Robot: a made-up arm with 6 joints.
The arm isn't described. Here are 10 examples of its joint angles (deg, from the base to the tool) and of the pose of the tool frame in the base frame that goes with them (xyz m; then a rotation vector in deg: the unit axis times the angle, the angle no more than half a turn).
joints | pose
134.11 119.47 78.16 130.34 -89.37 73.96 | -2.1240 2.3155 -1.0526 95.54 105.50 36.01
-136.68 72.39 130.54 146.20 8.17 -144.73 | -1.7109 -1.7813 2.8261 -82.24 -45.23 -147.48
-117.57 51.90 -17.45 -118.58 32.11 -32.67 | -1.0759 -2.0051 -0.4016 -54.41 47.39 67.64
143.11 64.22 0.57 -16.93 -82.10 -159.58 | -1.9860 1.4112 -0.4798 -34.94 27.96 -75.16
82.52 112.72 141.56 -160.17 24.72 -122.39 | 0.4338 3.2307 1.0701 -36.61 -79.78 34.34
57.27 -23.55 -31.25 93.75 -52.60 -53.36 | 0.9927 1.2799 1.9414 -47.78 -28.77 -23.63
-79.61 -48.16 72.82 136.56 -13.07 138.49 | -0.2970 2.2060 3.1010 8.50 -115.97 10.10
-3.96 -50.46 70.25 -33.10 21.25 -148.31 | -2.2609 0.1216 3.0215 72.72 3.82 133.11
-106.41 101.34 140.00 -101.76 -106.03 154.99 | -0.5377 -2.8091 1.5593 -104.48 -46.40 -8.93
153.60 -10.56 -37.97 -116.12 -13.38 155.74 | -1.6959 0.7736 1.2604 0.67 -55.87 133.57
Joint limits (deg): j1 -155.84..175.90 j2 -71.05..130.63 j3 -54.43..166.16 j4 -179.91..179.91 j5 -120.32..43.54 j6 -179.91..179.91
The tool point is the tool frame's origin. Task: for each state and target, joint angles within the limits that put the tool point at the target. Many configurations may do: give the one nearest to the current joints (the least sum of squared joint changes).
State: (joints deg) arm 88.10 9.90 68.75 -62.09 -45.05 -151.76
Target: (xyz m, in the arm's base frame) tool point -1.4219 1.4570 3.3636
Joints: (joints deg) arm 130.31 17.96 58.26 -62.99 -50.78 -151.32
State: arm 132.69 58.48 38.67 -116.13 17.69 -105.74
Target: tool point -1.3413 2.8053 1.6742
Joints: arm 116.88 35.48 27.71 -116.70 22.07 -106.27
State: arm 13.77 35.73 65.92 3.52 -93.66 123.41
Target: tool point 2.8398 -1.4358 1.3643
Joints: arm -26.55 50.74 45.01 5.04 -97.64 122.88
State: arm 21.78 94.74 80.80 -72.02 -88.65 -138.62
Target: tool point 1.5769 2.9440 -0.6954
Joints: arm 58.19 107.23 76.23 -73.08 -83.26 -139.02
